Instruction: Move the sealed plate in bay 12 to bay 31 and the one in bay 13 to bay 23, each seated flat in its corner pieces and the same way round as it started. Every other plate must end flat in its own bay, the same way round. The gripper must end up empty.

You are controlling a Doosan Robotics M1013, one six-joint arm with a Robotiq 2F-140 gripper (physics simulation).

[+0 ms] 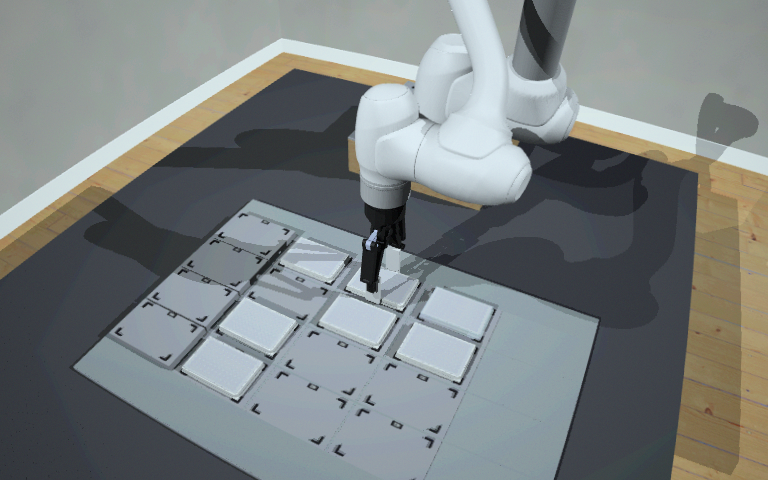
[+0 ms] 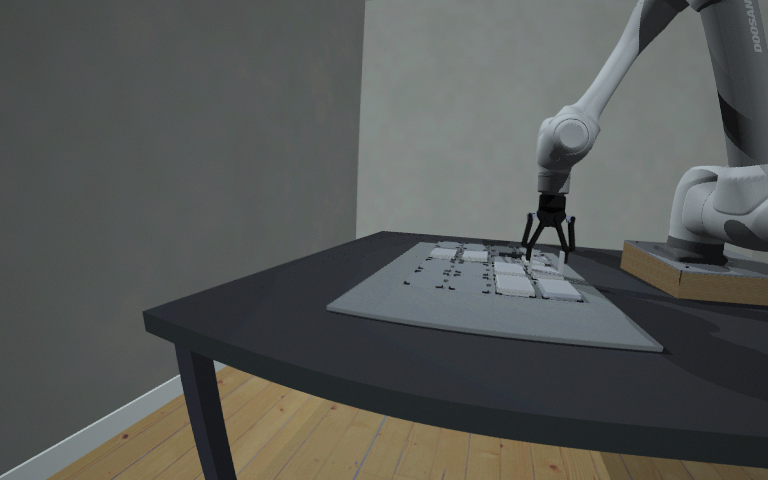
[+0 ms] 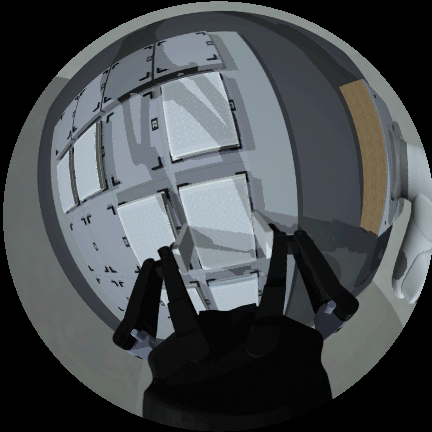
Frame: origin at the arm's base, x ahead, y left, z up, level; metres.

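Where they show: gripper, fingertip midpoint: [image 1: 383, 286] [image 2: 544, 274] [image 3: 221, 226]; arm's base, link origin: [image 2: 691, 256].
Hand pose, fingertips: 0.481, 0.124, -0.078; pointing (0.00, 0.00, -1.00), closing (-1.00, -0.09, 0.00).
Things, the pixels of their top centre, and the offset from my fingertips, as dx, dy, dz. "*": a spot on its surface instead.
- bay 12, surface spot: [image 3: 217, 205] * +0.001, -0.032, +0.011
- bay 13, surface spot: [image 3: 200, 117] * +0.009, -0.146, +0.011
- Bay 23, surface spot: [image 3: 125, 130] [image 1: 282, 293] * +0.126, -0.167, -0.004
- Bay 31, surface spot: [image 1: 410, 399] * +0.204, +0.181, -0.004
- bay 11, surface spot: [image 1: 457, 312] * -0.008, +0.166, +0.010
- bay 21, surface spot: [image 1: 434, 350] * +0.098, +0.170, +0.010
- bay 22, surface spot: [image 3: 145, 222] * +0.104, -0.021, +0.011
- bay 33, surface spot: [image 1: 257, 325] * +0.228, -0.142, +0.012
- bay 43, surface spot: [image 1: 222, 366] * +0.336, -0.134, +0.010
The white plate in bay 12 [image 1: 399, 289] [image 3: 217, 205] lies flat in the back row. My gripper [image 1: 381, 277] [image 2: 544, 264] [image 3: 221, 226] points straight down over it and is shut on its front and back long sides, with the pads against the edges. The plate in bay 13 [image 1: 308, 257] [image 3: 200, 117] lies flat in its corner pieces, under the gripper's shadow. Bay 23 [image 1: 286, 293] [image 3: 125, 130], in front of it, is empty. Bay 31 [image 1: 410, 399], third from the back in the right-hand line, is empty. The front pad hides part of plate 12's front edge.
White plates lie flat in bay 11 [image 1: 457, 312], bay 21 [image 1: 434, 350], bay 22 [image 1: 357, 319] [image 3: 145, 222], bay 33 [image 1: 257, 325] and bay 43 [image 1: 222, 366]. The grey board [image 1: 526, 390] [image 2: 464, 316] carries the bays. The arm's wooden base [image 2: 651, 268] stands behind.
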